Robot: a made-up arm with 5 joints.
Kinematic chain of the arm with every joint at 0, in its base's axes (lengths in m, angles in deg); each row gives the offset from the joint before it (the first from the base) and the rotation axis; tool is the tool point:
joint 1: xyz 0 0 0.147 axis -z
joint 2: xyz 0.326 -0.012 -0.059 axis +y
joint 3: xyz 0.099 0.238 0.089 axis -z
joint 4: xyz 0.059 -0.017 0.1 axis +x
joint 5: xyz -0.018 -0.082 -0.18 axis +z
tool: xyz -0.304 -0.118 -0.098
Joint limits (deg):
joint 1: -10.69..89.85
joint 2: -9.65..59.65
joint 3: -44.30..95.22
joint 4: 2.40..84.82
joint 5: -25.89..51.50
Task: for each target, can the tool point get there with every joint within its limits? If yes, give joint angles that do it. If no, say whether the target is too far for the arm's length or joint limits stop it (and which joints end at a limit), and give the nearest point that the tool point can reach.
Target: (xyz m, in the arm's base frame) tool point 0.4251 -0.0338 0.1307
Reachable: yes | joints 72.34 54.22 41.33 19.47 -16.83
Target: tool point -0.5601 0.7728 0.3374
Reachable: no: joint limits stop it (at a limit: joint 1, joint 2, joint 4, joint 5) | nearest point 0.0254 0.4805 0.1622 | short by 0.677 m
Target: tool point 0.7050 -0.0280 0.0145
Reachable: yes | joints 55.19 23.03 61.16 61.49 -18.62
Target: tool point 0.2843 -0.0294 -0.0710
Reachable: yes | joints 78.25 -2.00 76.97 10.47 38.66
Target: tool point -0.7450 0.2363 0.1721
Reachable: no: joint limits stop it (at a limit: joint 1, joint 4, joint 5) | nearest point -0.0426 0.2772 0.1142 | short by 0.706 m
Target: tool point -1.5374 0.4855 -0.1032
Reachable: no: too far | nearest point -0.0424 0.3155 0.0542 | short by 1.513 m
